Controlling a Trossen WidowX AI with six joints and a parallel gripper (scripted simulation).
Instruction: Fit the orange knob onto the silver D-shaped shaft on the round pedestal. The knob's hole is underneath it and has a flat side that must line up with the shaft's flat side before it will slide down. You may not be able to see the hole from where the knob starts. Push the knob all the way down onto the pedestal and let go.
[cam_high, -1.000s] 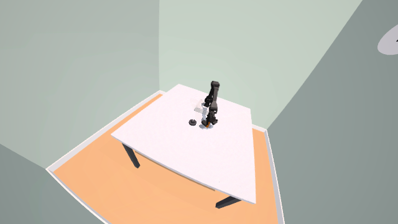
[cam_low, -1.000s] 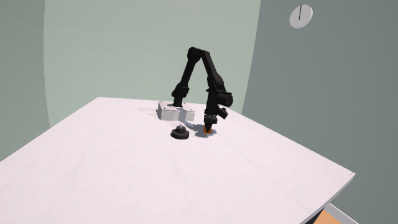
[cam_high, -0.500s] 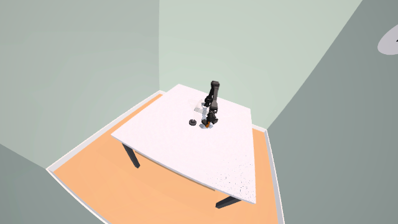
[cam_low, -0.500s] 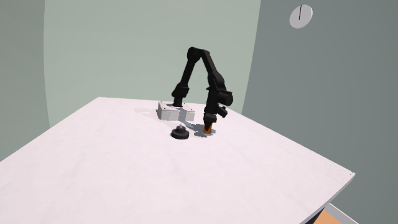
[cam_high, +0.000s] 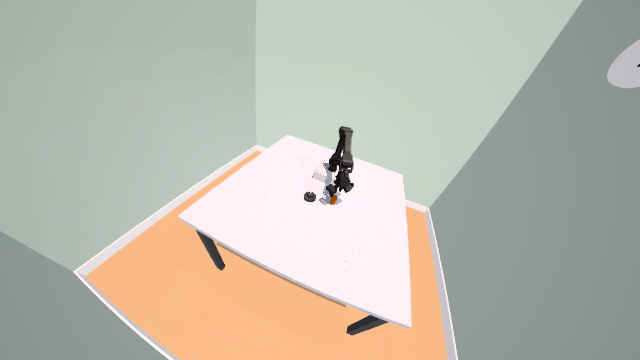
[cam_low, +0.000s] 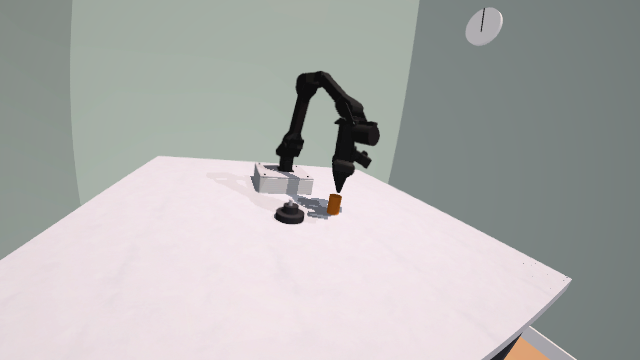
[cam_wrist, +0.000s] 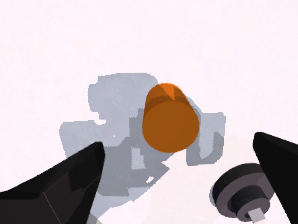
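The orange knob lies 40 mm below my gripper tip. Round my gripper tip: dark round pedestal: 50 mm ahead, 160 mm to the right, 50 mm below.
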